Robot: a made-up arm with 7 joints.
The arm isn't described. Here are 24 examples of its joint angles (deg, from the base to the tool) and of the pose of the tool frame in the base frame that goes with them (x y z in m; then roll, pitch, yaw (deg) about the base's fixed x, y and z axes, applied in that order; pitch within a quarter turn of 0, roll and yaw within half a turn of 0).
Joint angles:
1: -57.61 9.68 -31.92 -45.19 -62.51 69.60 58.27
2: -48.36 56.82 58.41 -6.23 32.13 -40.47 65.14
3: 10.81 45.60 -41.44 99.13 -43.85 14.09 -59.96
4: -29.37 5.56 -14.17 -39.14 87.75 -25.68 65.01
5: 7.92 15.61 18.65 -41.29 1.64 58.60 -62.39
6: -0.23 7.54 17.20 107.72 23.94 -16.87 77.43
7: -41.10 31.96 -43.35 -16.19 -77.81 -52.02 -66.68
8: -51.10 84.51 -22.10 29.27 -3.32 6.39 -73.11
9: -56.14 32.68 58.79 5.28 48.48 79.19 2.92
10: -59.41 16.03 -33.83 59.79 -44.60 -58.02 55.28
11: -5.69 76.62 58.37 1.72 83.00 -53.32 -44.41
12: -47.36 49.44 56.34 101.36 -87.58 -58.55 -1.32
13: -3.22 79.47 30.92 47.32 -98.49 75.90 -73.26
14: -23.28 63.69 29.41 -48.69 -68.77 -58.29 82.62
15: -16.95 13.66 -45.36 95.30 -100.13 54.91 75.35
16: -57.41 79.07 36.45 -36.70 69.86 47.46 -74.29
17: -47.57 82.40 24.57 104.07 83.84 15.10 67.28
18: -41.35 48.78 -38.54 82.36 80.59 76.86 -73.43
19: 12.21 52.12 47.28 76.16 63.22 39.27 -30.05
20: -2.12 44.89 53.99 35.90 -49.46 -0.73 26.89
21: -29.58 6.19 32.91 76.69 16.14 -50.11 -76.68
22: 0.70 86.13 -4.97 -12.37 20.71 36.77 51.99
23: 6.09 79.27 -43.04 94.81 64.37 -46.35 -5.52
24: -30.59 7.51 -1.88 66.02 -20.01 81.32 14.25
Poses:
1: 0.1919 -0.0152 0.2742 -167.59 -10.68 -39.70
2: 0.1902 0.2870 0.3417 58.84 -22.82 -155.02
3: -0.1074 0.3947 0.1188 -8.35 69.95 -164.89
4: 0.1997 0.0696 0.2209 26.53 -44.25 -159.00
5: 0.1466 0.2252 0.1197 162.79 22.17 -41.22
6: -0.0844 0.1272 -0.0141 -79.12 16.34 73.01
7: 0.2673 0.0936 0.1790 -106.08 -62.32 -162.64
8: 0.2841 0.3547 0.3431 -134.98 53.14 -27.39
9: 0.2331 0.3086 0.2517 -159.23 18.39 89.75
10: 0.3129 0.1115 0.1310 144.67 -27.78 55.73
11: 0.1583 0.2987 0.3152 -13.64 29.25 34.93
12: 0.2100 0.2731 0.0857 131.26 12.31 130.90
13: 0.1488 0.4106 0.1593 103.78 -17.90 -21.47
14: 0.1561 0.1969 0.2895 65.02 -23.45 76.59
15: 0.0336 0.1760 -0.0422 -49.98 9.34 140.92
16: 0.0956 0.2005 0.4455 -104.98 -43.47 27.75
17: 0.1276 0.4249 0.2326 -33.74 -34.32 38.80
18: 0.2564 0.3577 0.1685 -41.02 6.63 122.05
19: -0.0602 0.4067 0.1225 -43.35 30.87 138.39
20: 0.0877 0.3692 0.1029 168.54 -5.36 90.36
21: 0.1836 0.1565 -0.0052 169.81 -6.45 -63.24
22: 0.1994 0.3035 0.2150 -53.25 -32.60 -13.85
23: 0.0199 0.4269 0.2256 64.64 41.87 152.46
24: 0.1523 0.1334 -0.0339 -12.14 61.79 167.01
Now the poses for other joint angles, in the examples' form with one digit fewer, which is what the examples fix.
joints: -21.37 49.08 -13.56 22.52 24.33 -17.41 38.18
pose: 0.225 0.267 0.116 -102.8 -26.7 -17.6
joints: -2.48 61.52 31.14 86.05 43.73 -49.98 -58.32
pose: 0.047 0.400 0.126 170.9 69.2 -61.2
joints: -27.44 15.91 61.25 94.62 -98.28 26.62 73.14
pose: 0.163 0.142 -0.033 -61.9 35.9 -120.0
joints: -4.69 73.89 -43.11 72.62 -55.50 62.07 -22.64
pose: 0.011 0.444 0.177 -71.8 45.0 141.8
